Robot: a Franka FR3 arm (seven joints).
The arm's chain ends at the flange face. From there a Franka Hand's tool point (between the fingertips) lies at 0.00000 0.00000 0.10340 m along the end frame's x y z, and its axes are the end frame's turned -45 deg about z.
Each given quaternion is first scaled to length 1.
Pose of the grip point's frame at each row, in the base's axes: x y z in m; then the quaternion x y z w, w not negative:
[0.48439 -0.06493 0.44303 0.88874 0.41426 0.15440 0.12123]
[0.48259 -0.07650 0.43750 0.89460 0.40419 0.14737 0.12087]
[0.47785 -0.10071 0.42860 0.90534 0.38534 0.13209 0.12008]
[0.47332 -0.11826 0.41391 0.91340 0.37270 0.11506 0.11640]
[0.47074 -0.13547 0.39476 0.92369 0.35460 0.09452 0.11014]
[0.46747 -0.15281 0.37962 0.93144 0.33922 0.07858 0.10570]
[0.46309 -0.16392 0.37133 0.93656 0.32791 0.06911 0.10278]
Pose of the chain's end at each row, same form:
[0.44563 -0.05588 0.53846 0.97962 0.04262 0.18904 0.05292]
[0.44522 -0.06646 0.53339 0.98118 0.03107 0.18241 0.05527]
[0.44355 -0.08875 0.52541 0.98389 0.00955 0.16799 0.06039]
[0.44261 -0.10514 0.51177 0.98650 -0.00521 0.15085 0.06351]
[0.44461 -0.12136 0.49380 0.98907 -0.02587 0.12947 0.06558]
[0.44492 -0.13796 0.47943 0.99035 -0.04305 0.11305 0.06758]
[0.44274 -0.14870 0.47156 0.99075 -0.05546 0.10318 0.06851]

